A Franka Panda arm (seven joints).
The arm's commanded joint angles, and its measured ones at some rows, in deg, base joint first. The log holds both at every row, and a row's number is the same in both.
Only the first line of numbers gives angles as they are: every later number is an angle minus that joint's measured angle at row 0.
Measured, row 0: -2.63, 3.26, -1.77, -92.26, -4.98, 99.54, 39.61
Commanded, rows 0 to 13: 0.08, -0.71, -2.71, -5.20, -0.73, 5.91, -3.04; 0.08, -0.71, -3.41, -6.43, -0.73, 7.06, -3.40; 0.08, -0.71, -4.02, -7.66, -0.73, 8.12, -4.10; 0.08, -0.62, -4.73, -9.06, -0.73, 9.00, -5.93; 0.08, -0.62, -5.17, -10.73, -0.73, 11.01, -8.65; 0.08, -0.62, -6.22, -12.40, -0.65, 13.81, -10.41; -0.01, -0.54, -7.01, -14.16, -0.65, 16.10, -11.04; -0.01, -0.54, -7.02, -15.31, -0.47, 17.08, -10.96; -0.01, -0.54, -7.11, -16.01, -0.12, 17.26, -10.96; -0.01, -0.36, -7.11, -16.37, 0.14, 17.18, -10.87; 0.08, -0.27, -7.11, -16.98, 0.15, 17.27, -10.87; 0.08, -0.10, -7.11, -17.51, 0.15, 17.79, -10.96; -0.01, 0.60, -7.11, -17.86, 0.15, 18.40, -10.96; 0.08, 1.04, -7.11, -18.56, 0.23, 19.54, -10.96
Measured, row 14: -0.12, 0.45, -7.09, -16.56, 0.01, 16.52, -10.34
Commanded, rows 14 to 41: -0.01, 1.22, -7.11, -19.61, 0.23, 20.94, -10.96; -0.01, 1.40, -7.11, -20.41, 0.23, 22.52, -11.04; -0.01, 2.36, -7.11, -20.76, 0.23, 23.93, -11.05; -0.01, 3.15, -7.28, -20.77, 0.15, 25.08, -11.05; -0.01, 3.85, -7.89, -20.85, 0.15, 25.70, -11.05; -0.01, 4.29, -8.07, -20.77, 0.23, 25.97, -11.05; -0.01, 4.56, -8.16, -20.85, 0.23, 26.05, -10.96; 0.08, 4.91, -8.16, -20.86, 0.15, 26.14, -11.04; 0.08, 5.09, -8.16, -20.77, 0.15, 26.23, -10.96; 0.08, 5.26, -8.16, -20.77, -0.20, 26.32, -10.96; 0.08, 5.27, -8.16, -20.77, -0.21, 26.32, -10.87; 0.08, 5.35, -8.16, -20.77, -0.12, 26.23, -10.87; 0.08, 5.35, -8.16, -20.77, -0.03, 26.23, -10.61; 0.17, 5.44, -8.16, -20.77, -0.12, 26.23, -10.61; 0.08, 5.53, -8.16, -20.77, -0.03, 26.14, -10.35; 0.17, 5.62, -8.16, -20.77, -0.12, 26.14, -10.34; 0.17, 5.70, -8.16, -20.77, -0.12, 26.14, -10.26; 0.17, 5.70, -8.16, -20.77, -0.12, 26.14, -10.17; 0.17, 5.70, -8.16, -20.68, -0.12, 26.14, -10.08; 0.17, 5.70, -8.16, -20.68, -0.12, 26.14, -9.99; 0.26, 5.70, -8.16, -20.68, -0.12, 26.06, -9.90; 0.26, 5.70, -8.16, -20.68, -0.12, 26.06, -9.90; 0.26, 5.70, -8.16, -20.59, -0.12, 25.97, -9.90; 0.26, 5.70, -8.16, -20.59, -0.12, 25.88, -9.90; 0.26, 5.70, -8.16, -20.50, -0.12, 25.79, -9.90; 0.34, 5.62, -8.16, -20.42, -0.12, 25.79, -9.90; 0.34, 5.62, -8.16, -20.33, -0.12, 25.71, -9.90; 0.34, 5.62, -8.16, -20.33, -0.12, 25.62, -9.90
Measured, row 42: -0.12, 5.03, -7.99, -20.60, 0.02, 25.48, -10.34
